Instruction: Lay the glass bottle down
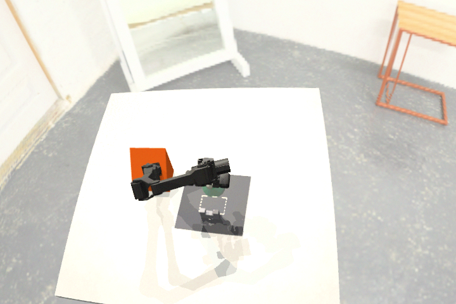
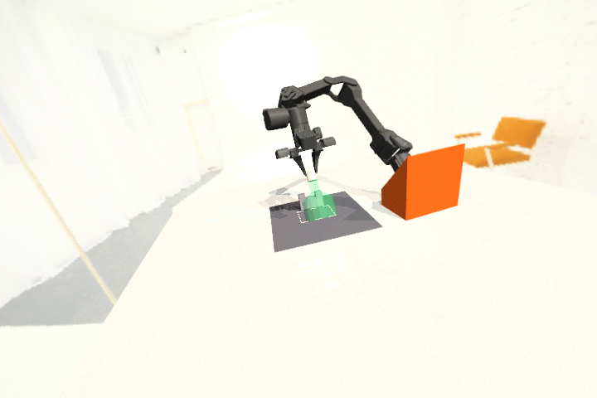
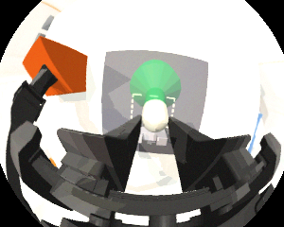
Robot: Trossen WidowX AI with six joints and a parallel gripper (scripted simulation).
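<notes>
The green glass bottle is 5 cm below my gripper tip and 2 cm to the left of it. Also, from my gripper tip: dark grey mat (15 cm below).
</notes>
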